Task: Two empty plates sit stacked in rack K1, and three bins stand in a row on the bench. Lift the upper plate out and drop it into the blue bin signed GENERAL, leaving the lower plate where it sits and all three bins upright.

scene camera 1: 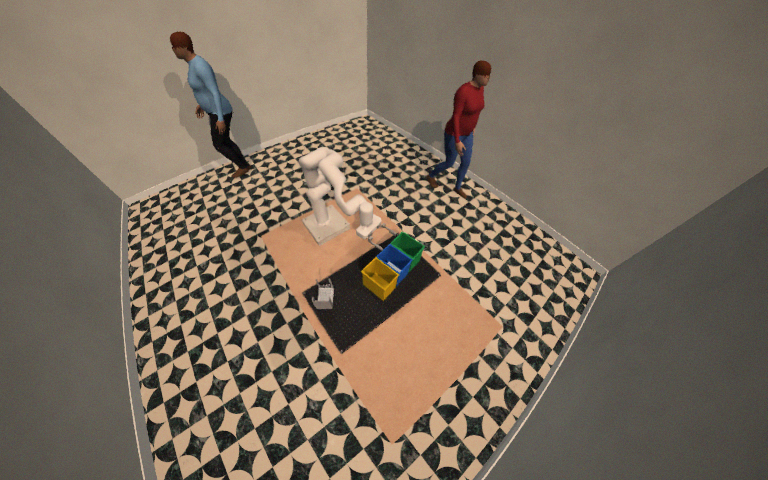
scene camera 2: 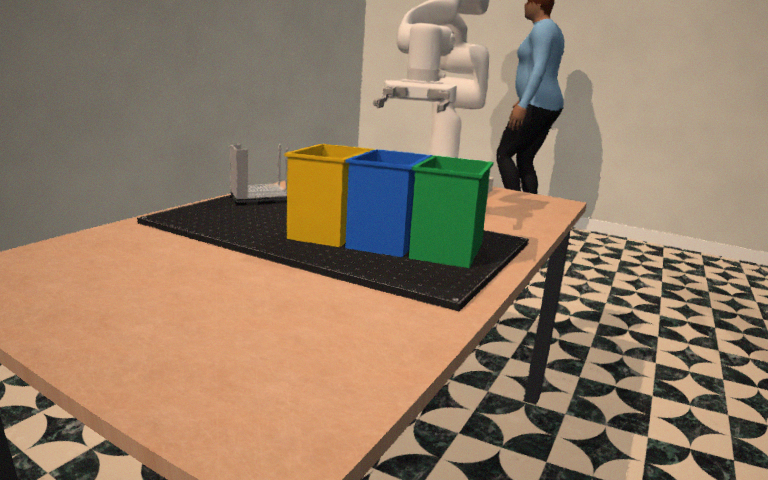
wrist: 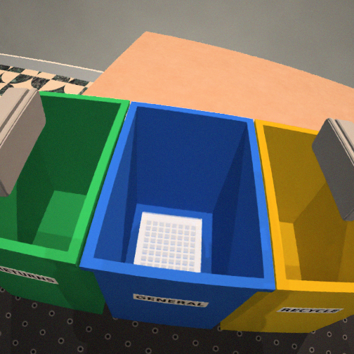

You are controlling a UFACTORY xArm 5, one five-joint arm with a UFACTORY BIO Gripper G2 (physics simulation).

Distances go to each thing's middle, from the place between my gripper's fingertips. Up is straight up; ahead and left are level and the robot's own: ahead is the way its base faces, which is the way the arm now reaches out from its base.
The blue bin point(scene camera 2: 380, 182) is 19 cm below my hand, 6 cm ahead of it and 1 cm to the left of it. From my hand the other things lie so: yellow bin point(scene camera 2: 317, 177) (19 cm below, 12 cm to the right, 10 cm ahead); then green bin point(scene camera 2: 450, 194) (19 cm below, 13 cm to the left, 1 cm ahead).
